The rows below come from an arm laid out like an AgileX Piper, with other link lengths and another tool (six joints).
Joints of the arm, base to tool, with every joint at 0 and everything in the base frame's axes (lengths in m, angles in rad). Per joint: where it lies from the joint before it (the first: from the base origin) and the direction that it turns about. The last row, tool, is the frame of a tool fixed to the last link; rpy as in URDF.
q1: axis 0 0 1 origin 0 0 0.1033
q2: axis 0 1 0 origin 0 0 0
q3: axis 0 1 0 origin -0.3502 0 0.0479
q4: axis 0.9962 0 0.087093 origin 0.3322 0 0.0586
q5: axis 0 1 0 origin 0 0 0
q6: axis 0.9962 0 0.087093 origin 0.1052 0 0.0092
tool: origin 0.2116 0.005 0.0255 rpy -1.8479 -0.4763 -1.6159
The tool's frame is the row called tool.
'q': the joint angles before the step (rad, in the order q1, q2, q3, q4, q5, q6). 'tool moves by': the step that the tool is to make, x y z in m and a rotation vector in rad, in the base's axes. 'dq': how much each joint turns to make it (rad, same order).
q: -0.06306, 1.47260, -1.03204, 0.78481, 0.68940, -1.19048
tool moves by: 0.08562, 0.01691, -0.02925, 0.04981, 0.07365, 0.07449
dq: 0.00000, 0.32851, -0.32692, 0.02311, 0.11360, -0.00904
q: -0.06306, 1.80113, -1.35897, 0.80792, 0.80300, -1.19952
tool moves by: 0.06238, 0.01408, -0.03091, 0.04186, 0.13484, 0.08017
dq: 0.00001, 0.32536, -0.44263, -0.07850, 0.24354, 0.14326
